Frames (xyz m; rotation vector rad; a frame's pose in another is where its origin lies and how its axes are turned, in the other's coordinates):
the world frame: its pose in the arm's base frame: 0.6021 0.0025 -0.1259 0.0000 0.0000 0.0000
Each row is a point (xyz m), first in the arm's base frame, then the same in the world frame.
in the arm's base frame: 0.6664 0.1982 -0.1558
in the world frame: 0.0643 0.1957 -0.0299
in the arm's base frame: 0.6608 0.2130 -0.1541
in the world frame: 0.0587 0.2105 -0.0282
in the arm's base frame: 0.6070 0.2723 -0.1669
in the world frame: 0.0049 0.2698 -0.0410
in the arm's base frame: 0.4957 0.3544 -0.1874
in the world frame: -0.1064 0.3519 -0.0615
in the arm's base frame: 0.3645 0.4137 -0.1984
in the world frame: -0.2376 0.4112 -0.0725
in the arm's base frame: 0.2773 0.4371 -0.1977
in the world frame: -0.3248 0.4346 -0.0718
